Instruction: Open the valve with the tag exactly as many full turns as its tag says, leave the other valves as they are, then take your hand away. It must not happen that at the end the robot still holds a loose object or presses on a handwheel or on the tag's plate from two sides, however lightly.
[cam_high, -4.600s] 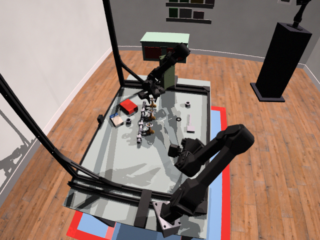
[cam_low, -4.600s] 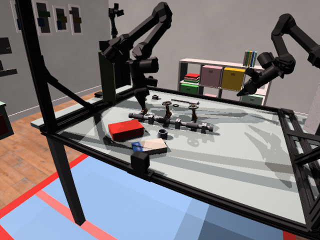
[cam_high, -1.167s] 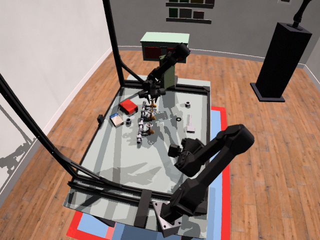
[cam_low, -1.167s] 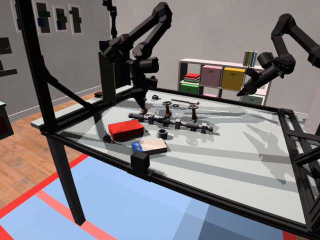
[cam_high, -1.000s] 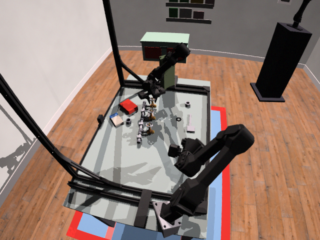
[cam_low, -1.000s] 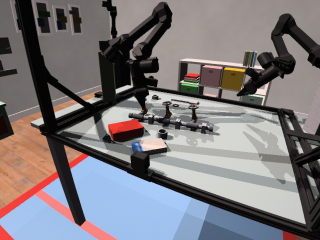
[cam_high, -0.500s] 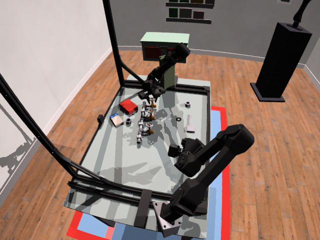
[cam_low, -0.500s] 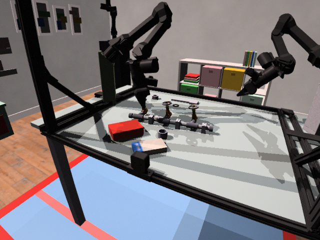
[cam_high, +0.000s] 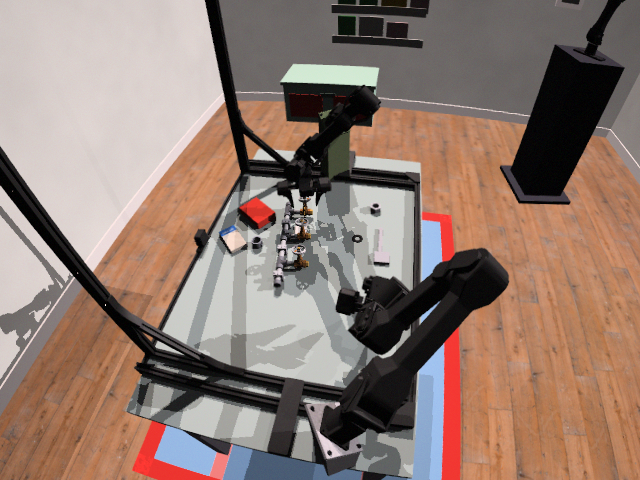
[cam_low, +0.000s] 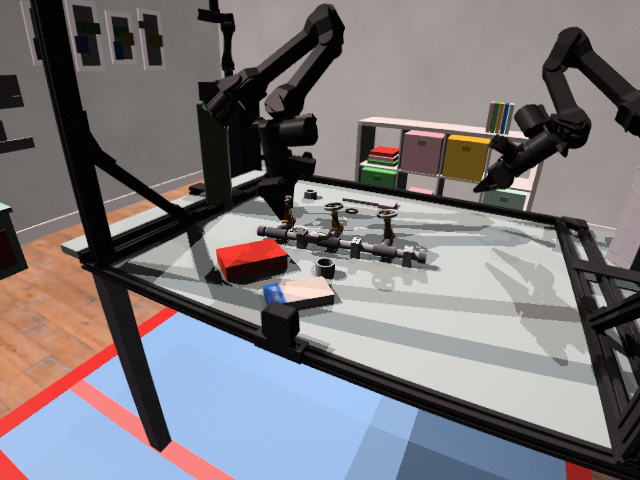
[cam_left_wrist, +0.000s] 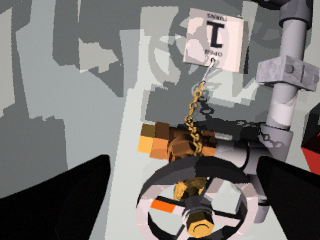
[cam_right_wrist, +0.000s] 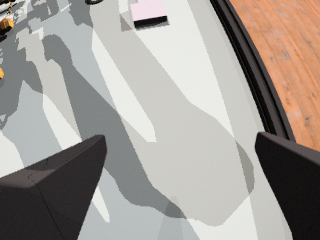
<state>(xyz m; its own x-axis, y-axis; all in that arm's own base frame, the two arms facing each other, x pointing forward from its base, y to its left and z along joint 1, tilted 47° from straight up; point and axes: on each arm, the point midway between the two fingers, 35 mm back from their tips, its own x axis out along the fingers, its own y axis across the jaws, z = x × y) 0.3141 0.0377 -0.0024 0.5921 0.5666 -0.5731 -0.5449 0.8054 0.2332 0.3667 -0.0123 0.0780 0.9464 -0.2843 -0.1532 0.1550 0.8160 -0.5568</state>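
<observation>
The white tag is 80 mm to the right of my left hand, 70 mm below it and 10 mm behind it. From my left hand the other things lie so: nut 260 mm ahead, 70 mm below, 20 mm to the left; then grey flat piece 260 mm ahead, 170 mm to the right, 70 mm below; then red box 180 mm behind, 60 mm below.
</observation>
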